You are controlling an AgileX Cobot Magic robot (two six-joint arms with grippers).
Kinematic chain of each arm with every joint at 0, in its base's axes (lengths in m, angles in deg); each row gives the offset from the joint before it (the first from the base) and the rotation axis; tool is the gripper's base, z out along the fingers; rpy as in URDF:
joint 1: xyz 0 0 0.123 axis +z
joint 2: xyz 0 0 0 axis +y
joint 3: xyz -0.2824 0 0.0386 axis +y
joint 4: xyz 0.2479 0 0.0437 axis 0.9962 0 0.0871
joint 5: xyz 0 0 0 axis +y
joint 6: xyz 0.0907 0 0.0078 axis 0.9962 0 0.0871
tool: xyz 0 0 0 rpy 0 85 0
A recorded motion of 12 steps. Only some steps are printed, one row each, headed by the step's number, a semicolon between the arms.
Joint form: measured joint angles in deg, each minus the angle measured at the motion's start. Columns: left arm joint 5, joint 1, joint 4, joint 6, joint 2, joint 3; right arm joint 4, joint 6, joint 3, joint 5, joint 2, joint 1.
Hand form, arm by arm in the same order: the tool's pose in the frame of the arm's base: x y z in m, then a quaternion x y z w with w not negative. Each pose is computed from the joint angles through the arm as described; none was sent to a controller.
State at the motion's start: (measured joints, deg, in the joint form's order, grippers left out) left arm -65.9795 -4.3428 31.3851 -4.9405 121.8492 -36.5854; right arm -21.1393 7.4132 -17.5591 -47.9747 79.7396 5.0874
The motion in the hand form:
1: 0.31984 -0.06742 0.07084 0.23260 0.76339 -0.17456 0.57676; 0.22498 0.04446 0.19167 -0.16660 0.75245 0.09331 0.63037
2: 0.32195 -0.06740 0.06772 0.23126 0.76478 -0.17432 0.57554; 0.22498 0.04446 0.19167 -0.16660 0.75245 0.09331 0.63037
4: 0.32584 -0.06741 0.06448 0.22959 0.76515 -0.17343 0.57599; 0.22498 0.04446 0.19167 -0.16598 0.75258 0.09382 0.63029
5: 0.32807 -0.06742 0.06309 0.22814 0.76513 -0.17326 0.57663; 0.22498 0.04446 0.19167 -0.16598 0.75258 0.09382 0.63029
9: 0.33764 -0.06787 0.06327 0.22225 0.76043 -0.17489 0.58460; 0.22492 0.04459 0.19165 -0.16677 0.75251 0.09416 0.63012
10: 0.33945 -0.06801 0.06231 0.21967 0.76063 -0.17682 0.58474; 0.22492 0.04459 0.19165 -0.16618 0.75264 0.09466 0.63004
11: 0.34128 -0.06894 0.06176 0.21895 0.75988 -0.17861 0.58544; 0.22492 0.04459 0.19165 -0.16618 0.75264 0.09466 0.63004
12: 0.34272 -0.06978 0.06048 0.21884 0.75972 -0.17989 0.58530; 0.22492 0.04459 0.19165 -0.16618 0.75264 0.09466 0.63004
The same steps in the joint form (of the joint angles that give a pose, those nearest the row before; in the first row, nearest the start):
1: 0.00 0.00 -0.21 0.00 0.88 -0.56; 0.00 0.00 0.00 0.05 0.00 0.00
2: 0.00 0.00 -0.36 0.00 1.68 -1.14; 0.00 0.00 0.00 0.05 0.00 0.00
4: 0.00 0.00 -0.59 0.00 2.67 -2.14; 0.00 0.09 0.00 0.05 0.00 0.00
5: 0.00 0.00 -0.72 -0.09 3.15 -2.70; 0.00 0.09 0.00 0.05 0.00 0.00
9: 0.00 0.00 -0.93 -0.95 4.06 -4.92; -0.12 0.13 0.00 0.05 0.00 0.00
10: 0.00 0.00 -0.93 -1.36 4.42 -5.39; -0.13 0.23 0.00 0.05 0.00 0.00
11: 0.00 -0.13 -0.93 -1.64 4.72 -5.89; -0.13 0.23 0.00 0.05 0.00 0.00
12: 0.00 -0.25 -0.94 -1.78 5.12 -6.33; -0.13 0.23 0.00 0.05 0.00 0.00

